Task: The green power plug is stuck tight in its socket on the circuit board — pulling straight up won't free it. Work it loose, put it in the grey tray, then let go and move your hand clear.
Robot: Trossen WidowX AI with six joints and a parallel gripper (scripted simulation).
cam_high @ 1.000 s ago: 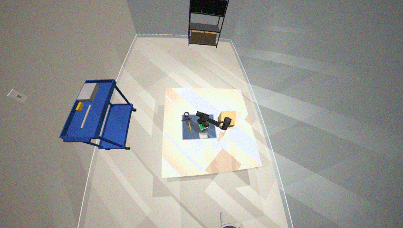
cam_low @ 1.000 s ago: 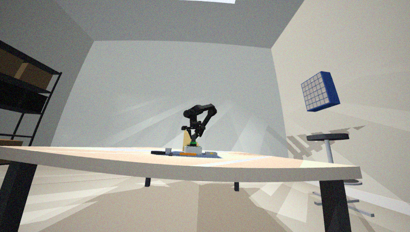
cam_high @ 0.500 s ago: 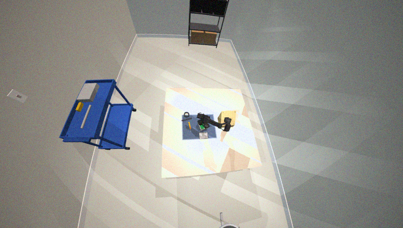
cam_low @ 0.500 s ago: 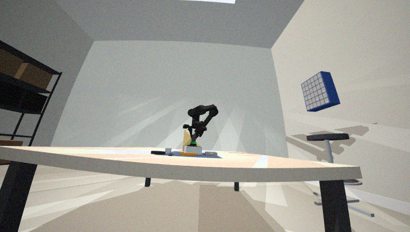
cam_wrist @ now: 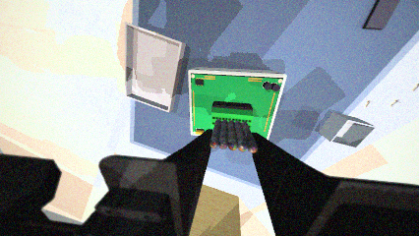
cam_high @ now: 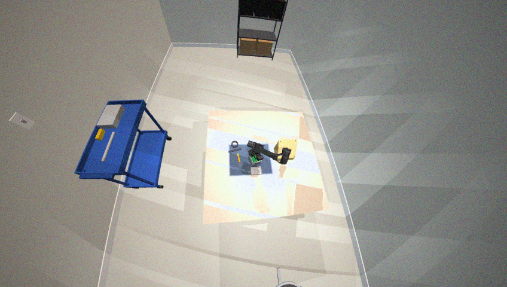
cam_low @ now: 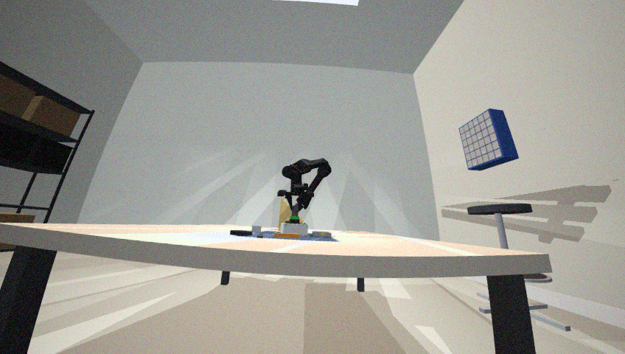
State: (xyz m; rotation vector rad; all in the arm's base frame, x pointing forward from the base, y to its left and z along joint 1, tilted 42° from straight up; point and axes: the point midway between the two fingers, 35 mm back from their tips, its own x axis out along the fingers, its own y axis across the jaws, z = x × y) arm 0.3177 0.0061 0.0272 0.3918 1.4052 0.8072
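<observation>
The green power plug lies 3 cm below my gripper tip. The rest, counted from my gripper tip: blue mat 12 cm below, 5 cm ahead; dark bar 21 cm ahead, 11 cm to the right, 11 cm below.
</observation>
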